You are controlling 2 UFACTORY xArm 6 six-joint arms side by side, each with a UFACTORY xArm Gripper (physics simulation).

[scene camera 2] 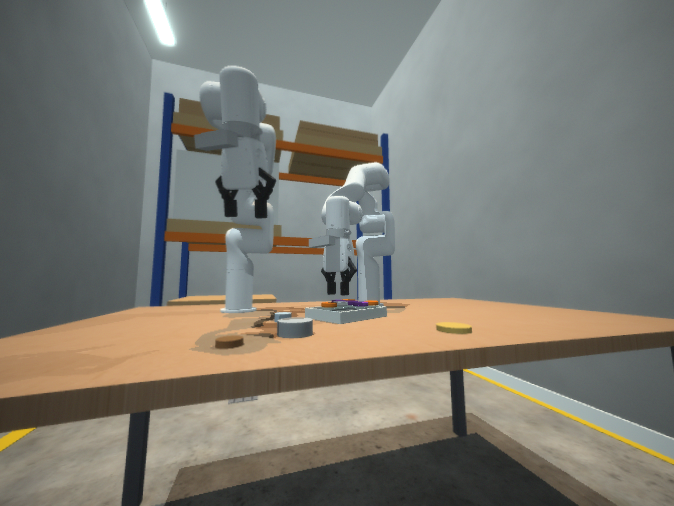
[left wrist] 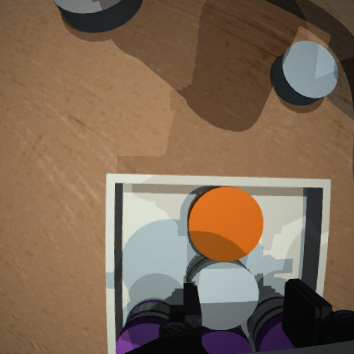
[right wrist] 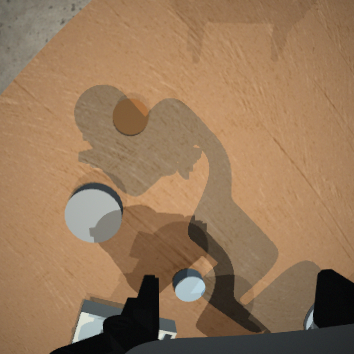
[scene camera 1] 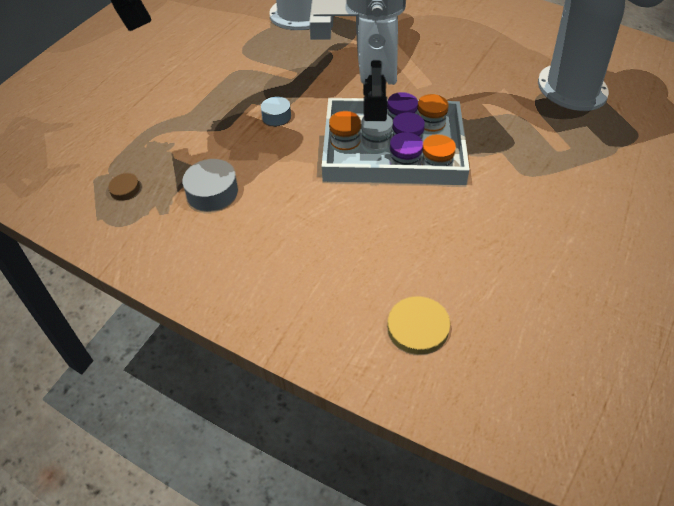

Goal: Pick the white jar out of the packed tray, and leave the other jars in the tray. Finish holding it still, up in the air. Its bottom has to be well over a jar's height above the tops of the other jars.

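Note:
The white jar stands upright in the pale tray, between an orange-lidded jar and a purple-lidded jar. Other purple-lidded jars and orange-lidded jars stand at the tray's right. My left gripper is open and empty above the white jar; its fingers appear on two sides of the lid in its wrist view. My right gripper is open and empty, high at the left in scene camera 2.
A light-blue cylinder and a larger grey cylinder stand left of the tray in scene camera 1. A brown disc lies farther left. A yellow disc lies near the front edge.

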